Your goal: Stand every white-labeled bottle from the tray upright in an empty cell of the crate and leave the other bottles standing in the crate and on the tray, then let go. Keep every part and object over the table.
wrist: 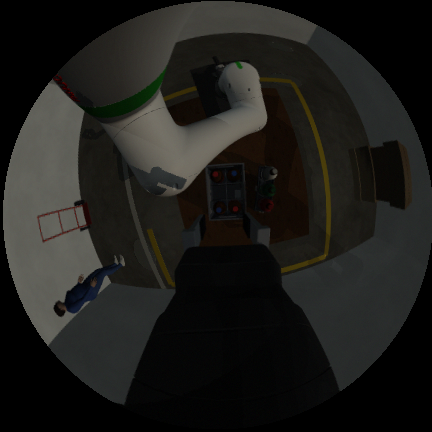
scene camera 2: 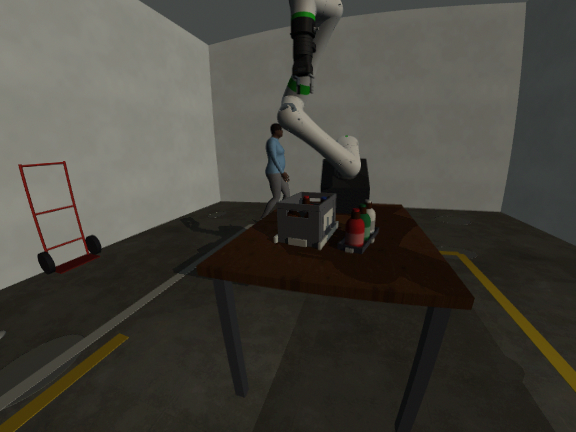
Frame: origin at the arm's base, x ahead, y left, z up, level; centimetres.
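Seen in the pictures: gripper, fingertip midpoint: (wrist: 223,220) (scene camera 2: 304,93).
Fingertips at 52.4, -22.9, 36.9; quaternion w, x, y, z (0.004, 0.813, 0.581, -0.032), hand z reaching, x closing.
Observation:
Offsets run from my fingertips to a thing's top centre, as dx, dy, dz. "*": to the spot under its first point. Level surfaces: height alone.
A grey crate {-3.1, +0.7, -43.6} (scene camera 2: 301,229) (wrist: 208,192) stands on the table. In the wrist view its two far cells and two near cells hold bottles with red or blue caps; its middle row shows two empty cells. A narrow dark tray {* +16.8, +16.9, -60.2} (scene camera 2: 349,250) (wrist: 259,186) beside it holds three upright bottles in a row: white {-4.5, +27.5, -45.2} (scene camera 2: 371,219) (wrist: 269,173) at the far end, green {+4.1, +23.4, -45.2} (scene camera 2: 366,231) (wrist: 269,189) in the middle, red {+11.7, +19.4, -45.2} (scene camera 2: 355,230) (wrist: 266,205) at the near end. My gripper (scene camera 2: 303,91) (wrist: 223,220) is open and empty, high above the table.
The crate and tray stand side by side on the brown table {dz -61.2} (scene camera 2: 320,272) (wrist: 292,220), with a gap between them. My arm's white links (scene camera 2: 320,140) (wrist: 215,140) reach over the table's far part. A person (scene camera 2: 276,160), a red hand truck (scene camera 2: 55,209) and another person (wrist: 85,295) are off the table.

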